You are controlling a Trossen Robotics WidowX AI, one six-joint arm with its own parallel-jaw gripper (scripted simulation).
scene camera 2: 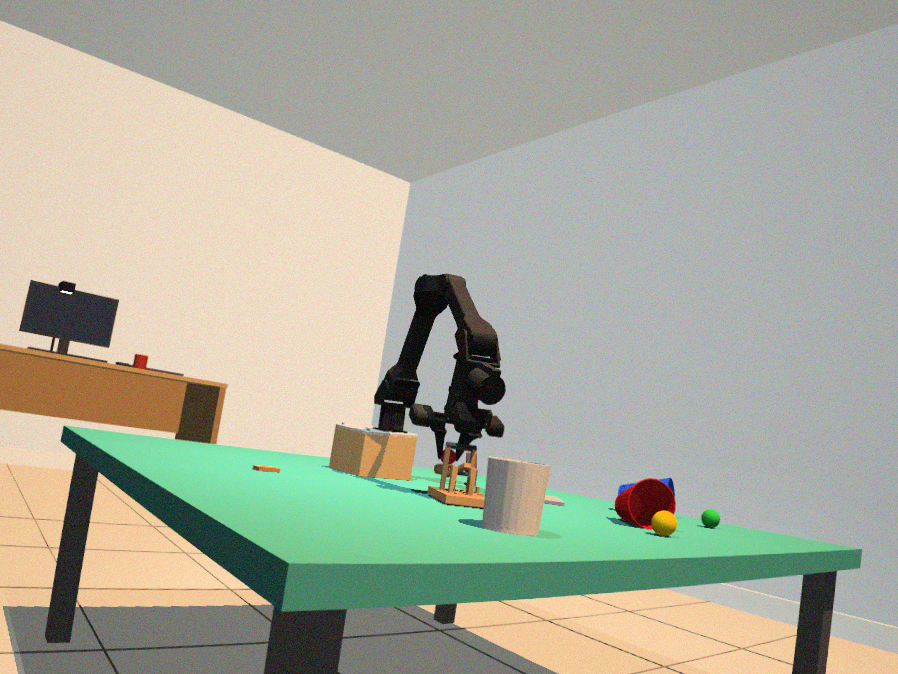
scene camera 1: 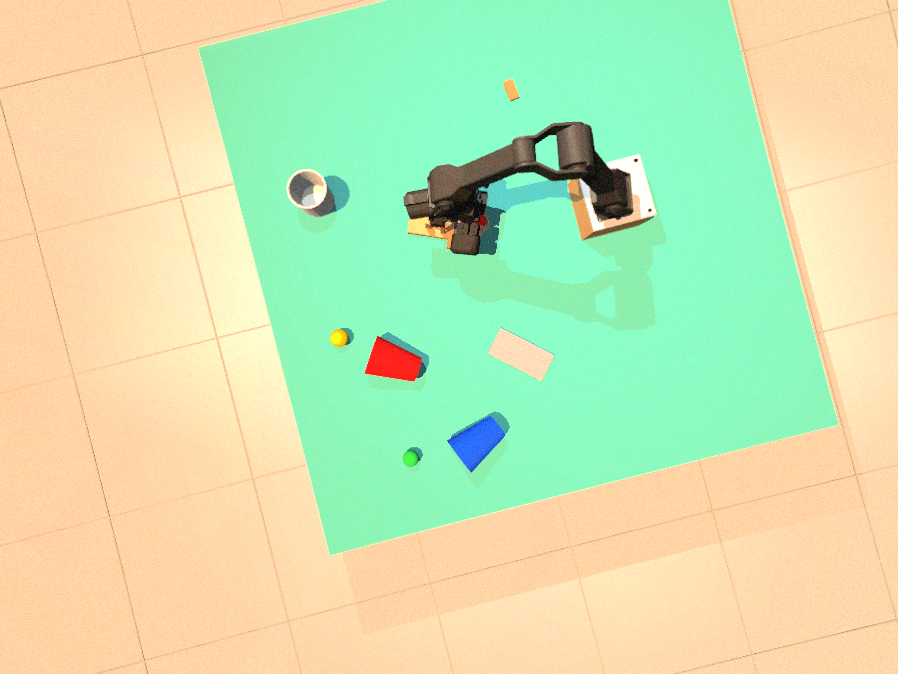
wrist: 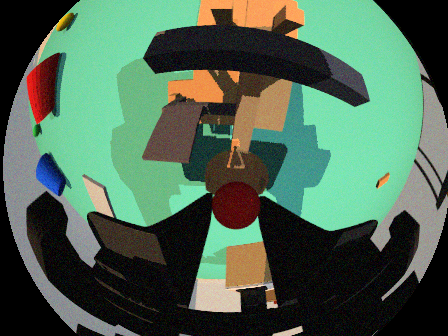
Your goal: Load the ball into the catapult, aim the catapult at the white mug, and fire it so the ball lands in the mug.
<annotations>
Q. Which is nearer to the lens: the white mug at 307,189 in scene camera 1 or the blue cup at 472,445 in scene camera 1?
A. The blue cup.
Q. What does the gripper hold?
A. A red ball.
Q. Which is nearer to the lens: the catapult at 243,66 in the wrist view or the blue cup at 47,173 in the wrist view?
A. The catapult.
</annotations>
